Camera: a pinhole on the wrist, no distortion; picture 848 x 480 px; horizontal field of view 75.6 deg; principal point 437.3 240.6 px. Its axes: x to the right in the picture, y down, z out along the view. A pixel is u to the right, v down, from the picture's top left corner.
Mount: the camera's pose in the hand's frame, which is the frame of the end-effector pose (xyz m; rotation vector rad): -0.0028 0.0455 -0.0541 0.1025 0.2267 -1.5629
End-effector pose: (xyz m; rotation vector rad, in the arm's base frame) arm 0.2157 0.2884 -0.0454 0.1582 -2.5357 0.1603
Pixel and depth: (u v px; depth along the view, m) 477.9 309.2 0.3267
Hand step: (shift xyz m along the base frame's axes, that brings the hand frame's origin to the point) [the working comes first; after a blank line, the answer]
In the camera's frame: 0.0243 0.0410 0.3267

-0.1867 -0.0884 -0.1705
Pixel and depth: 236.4 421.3 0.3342
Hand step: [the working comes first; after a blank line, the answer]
In the camera's frame: -0.1228 0.1105 0.3342

-0.2841 0.0421 -0.1684
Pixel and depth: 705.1 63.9 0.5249
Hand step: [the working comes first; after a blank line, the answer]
In the camera's frame: 0.2572 -0.1697 0.5249

-0.0745 -0.3642 -0.3924
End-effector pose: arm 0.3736 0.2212 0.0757 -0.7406 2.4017 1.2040
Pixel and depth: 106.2 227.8 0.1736
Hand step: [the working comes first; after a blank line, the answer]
In the camera's frame: -0.1052 -0.0041 0.1736

-0.0621 0.1658 -0.0125
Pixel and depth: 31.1 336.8 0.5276
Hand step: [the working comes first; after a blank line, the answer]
In the camera's frame: -0.3921 0.0929 0.5276

-0.2564 0.5562 -0.1765
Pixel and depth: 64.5 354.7 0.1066
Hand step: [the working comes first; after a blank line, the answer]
In the camera's frame: -0.0727 0.0223 0.1066

-0.0740 0.0906 0.0084
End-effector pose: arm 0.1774 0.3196 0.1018 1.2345 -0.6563 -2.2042
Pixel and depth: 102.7 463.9 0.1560
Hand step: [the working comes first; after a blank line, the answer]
In the camera's frame: -0.0955 0.0637 0.1560

-0.1091 -0.1100 0.0751
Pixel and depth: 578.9 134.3 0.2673
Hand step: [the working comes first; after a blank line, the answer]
In the camera's frame: 0.0692 -0.0520 0.2673

-0.1718 0.1110 0.0627
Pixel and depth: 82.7 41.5 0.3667
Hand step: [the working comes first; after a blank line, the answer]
In the camera's frame: -0.2379 -0.1336 0.3667

-0.2281 -0.0244 0.3617
